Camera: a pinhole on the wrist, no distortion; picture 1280 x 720 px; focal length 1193.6 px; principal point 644.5 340.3 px. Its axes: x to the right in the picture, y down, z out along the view. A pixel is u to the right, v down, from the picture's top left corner.
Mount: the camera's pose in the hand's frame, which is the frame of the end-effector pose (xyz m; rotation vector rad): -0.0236 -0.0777 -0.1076 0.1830 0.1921 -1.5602
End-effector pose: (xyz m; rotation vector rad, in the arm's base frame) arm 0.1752 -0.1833 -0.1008 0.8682 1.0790 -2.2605
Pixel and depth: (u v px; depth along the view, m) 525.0 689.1 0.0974
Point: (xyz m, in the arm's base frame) 0.1156 -0.1234 -0.0645
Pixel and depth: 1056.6 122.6 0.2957
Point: 0.0134 -0.1568 0.1524
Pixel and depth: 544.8 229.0 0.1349
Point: 0.1261 -0.1428 -0.0134
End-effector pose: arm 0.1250 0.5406 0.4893 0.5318 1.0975 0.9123
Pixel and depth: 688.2 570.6 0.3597
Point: 0.4148 0.5005 0.4239
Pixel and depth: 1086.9 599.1 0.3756
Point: 0.4489 0.4416 0.3159
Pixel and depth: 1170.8 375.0 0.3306
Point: 0.3943 0.3806 0.3391
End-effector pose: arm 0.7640 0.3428 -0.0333 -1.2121 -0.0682 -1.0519
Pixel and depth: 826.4 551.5 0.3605
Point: 0.7465 0.5032 0.2407
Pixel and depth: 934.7 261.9 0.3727
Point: 0.6734 0.5623 0.2209
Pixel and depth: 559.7 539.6 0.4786
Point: 0.8596 0.5971 0.2630
